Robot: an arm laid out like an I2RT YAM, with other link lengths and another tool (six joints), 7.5 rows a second.
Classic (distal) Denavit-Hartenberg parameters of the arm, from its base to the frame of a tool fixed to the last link. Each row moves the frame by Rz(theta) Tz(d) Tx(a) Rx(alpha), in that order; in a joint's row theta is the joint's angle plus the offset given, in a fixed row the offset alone. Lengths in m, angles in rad.
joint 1: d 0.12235  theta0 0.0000  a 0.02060  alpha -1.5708
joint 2: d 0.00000  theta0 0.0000  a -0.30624  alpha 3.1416
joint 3: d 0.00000  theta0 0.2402  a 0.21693  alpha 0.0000
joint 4: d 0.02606  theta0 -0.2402  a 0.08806  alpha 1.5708
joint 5: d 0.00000  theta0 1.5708  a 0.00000  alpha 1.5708
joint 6: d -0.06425  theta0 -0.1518  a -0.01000  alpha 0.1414
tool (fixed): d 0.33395  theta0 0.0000  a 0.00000  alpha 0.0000
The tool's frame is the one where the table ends.
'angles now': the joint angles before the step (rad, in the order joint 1, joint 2, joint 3, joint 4, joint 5, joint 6). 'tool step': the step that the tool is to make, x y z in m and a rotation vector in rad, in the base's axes. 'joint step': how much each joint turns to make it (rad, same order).
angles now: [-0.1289 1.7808 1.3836 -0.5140 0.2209 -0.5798]
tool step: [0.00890 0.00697 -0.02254 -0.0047 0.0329 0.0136]
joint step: [0.0200 0.0598 0.0093 0.0185 0.0107 -0.0001]
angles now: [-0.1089 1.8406 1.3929 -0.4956 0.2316 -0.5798]
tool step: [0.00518 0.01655 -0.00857 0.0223 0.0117 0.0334]
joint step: [0.0183 0.0231 0.0090 0.0003 -0.0259 0.0000]
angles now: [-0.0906 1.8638 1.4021 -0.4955 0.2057 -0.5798]
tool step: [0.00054 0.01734 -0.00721 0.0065 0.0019 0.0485]
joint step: [0.0200 0.0000 -0.0321 0.0336 -0.0216 -0.0200]
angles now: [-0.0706 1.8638 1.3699 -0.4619 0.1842 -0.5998]
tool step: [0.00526 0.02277 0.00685 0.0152 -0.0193 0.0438]
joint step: [0.0321 -0.0091 0.0000 0.0093 -0.0200 0.0000]
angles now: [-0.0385 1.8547 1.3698 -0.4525 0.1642 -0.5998]
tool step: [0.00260 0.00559 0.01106 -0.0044 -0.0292 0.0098]
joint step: [0.0124 -0.0216 -0.0108 0.0185 0.0043 0.0000]
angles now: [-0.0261 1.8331 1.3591 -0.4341 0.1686 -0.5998]
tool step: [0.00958 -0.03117 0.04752 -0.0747 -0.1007 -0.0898]
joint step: [0.0001 -0.0551 0.0215 0.0213 0.1132 0.0215]
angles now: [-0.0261 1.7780 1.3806 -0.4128 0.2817 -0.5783]
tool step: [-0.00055 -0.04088 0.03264 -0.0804 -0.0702 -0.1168]
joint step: [-0.0106 -0.0322 0.0016 0.0321 0.1305 0.0200]
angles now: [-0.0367 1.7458 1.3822 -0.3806 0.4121 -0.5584]
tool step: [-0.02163 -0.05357 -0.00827 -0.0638 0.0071 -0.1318]
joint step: [-0.0506 -0.0093 -0.0704 0.0538 0.1031 0.0092]
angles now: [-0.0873 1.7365 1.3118 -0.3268 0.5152 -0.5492]
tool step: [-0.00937 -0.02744 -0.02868 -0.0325 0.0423 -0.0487]
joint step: [-0.0369 0.0398 -0.0583 0.0703 0.0340 -0.0213]
